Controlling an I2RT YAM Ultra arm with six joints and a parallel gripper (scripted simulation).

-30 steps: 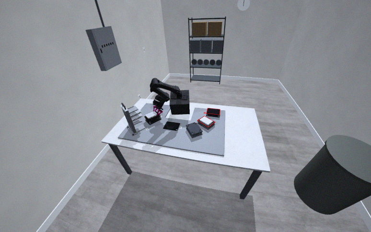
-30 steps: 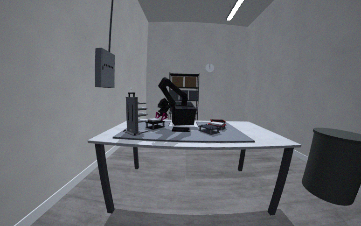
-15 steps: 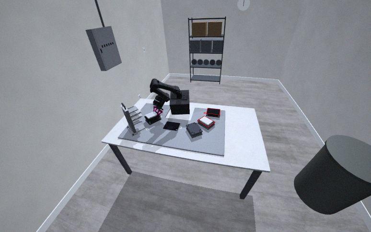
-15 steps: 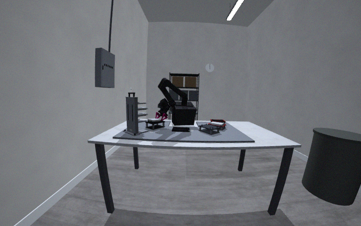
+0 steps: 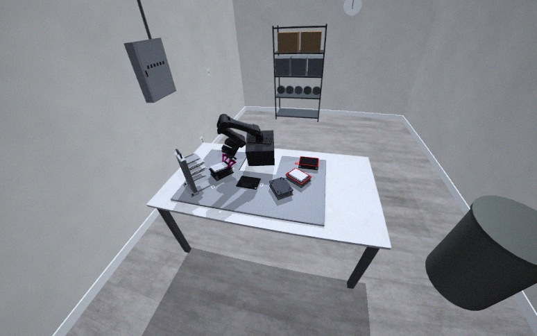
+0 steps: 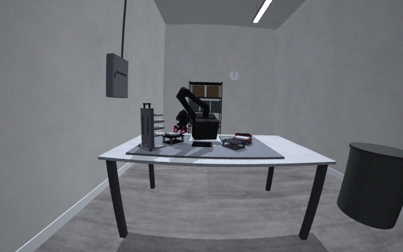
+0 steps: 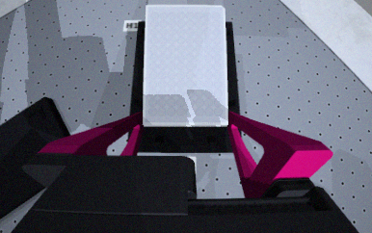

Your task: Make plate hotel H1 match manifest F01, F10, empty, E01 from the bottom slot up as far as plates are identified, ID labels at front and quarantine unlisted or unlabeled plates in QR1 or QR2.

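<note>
Now: hand 40 mm short of the black regrip nest, 30 mm to the left of it and 10 mm above it. Also, from my hand: H1 tag 210 mm ahead, 40 mm to the right, 70 mm below.
</note>
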